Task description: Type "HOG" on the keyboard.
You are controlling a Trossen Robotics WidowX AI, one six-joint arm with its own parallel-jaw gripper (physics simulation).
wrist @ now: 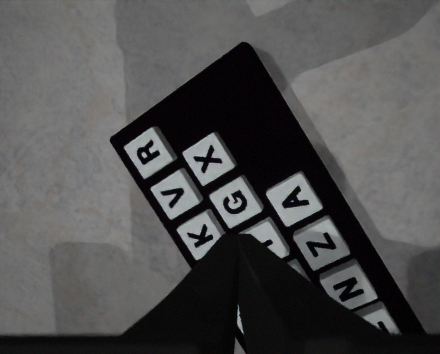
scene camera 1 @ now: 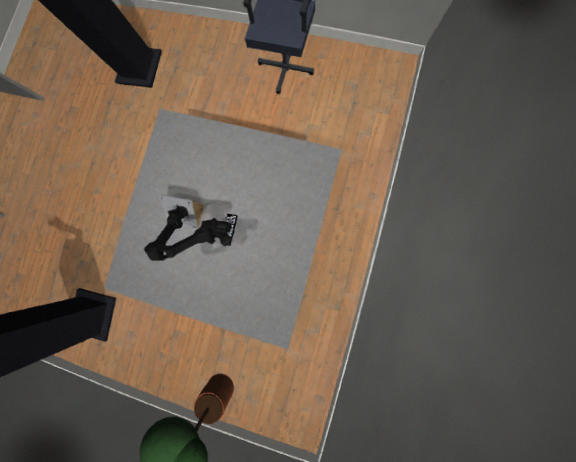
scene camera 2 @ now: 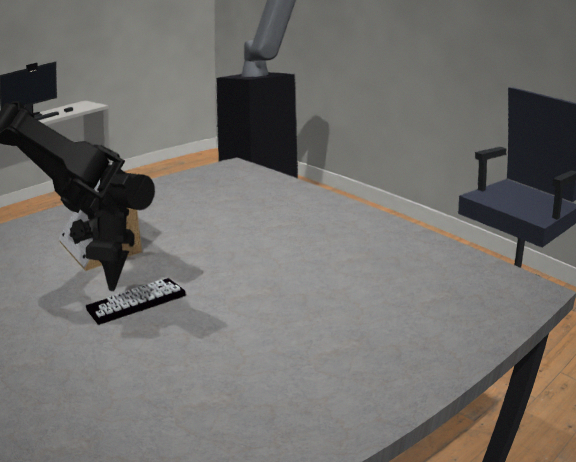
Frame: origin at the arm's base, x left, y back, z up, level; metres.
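Where they show: gripper, fingertip midpoint: (wrist: pixel 236 247) (scene camera 1: pixel 225 236) (scene camera 2: pixel 112 290); arm's base, link origin: (scene camera 1: pixel 182 210).
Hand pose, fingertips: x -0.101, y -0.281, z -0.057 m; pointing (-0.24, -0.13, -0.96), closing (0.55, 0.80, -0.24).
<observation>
Things, the pixels of their top centre, and the offset from my fingertips. Level surfaces: height alone.
- black keyboard, top centre: (wrist: pixel 308 320) (scene camera 2: pixel 133 295) (scene camera 1: pixel 228 229) dx +0.043, dy -0.002, dz -0.024 m
- G key, top centre: (wrist: pixel 235 203) dx -0.008, dy +0.000, dz -0.024 m
- X key, top centre: (wrist: pixel 207 159) dx -0.027, dy +0.000, dz -0.024 m
- K key, top centre: (wrist: pixel 200 236) dx -0.004, dy -0.019, dz -0.024 m
- grey table, surface height: dz -0.040 m
A black keyboard (scene camera 1: pixel 230 243) (scene camera 2: pixel 102 318) (wrist: pixel 235 85) with white letter keys lies flat on the grey table. In the wrist view the G key (wrist: pixel 236 202) shows in full, with the X key (wrist: pixel 209 158) above it and the K key (wrist: pixel 200 236) and A key (wrist: pixel 294 199) to its sides. The H and O keys do not show readably. My gripper (scene camera 2: pixel 112 290) (wrist: pixel 236 247) is shut and empty. Its tips hang a little above the keyboard, and in the wrist view they cover part of the keys just below the G key.
The grey table (scene camera 1: pixel 250 290) (scene camera 2: pixel 325 325) carries a white board (scene camera 1: pixel 170 201) (scene camera 2: pixel 73 243) with a wooden wedge (scene camera 1: pixel 198 212) (scene camera 2: pixel 135 232), behind the gripper in scene camera 2. An office chair (scene camera 1: pixel 280 25) (scene camera 2: pixel 505 205) and a black pedestal (scene camera 2: pixel 256 125) stand beyond the table.
</observation>
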